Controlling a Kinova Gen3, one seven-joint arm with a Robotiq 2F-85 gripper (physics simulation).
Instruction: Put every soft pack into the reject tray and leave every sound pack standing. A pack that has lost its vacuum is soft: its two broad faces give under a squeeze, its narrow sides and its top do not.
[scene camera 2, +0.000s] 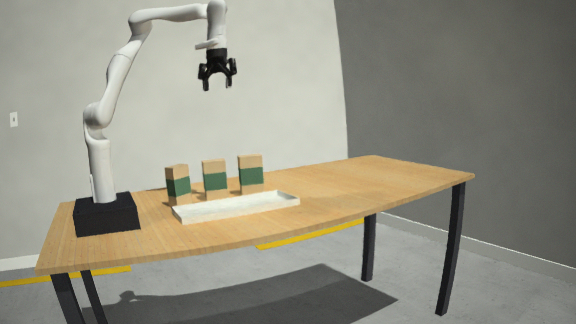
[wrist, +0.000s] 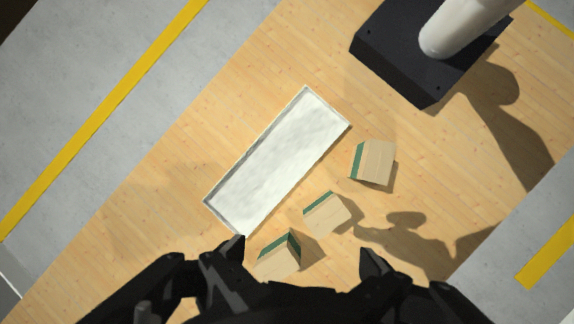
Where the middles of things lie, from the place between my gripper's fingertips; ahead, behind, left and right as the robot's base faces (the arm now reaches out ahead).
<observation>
The white reject tray (scene camera 2: 231, 207) lies 380 mm below my hand and 100 mm to the right of it.
</observation>
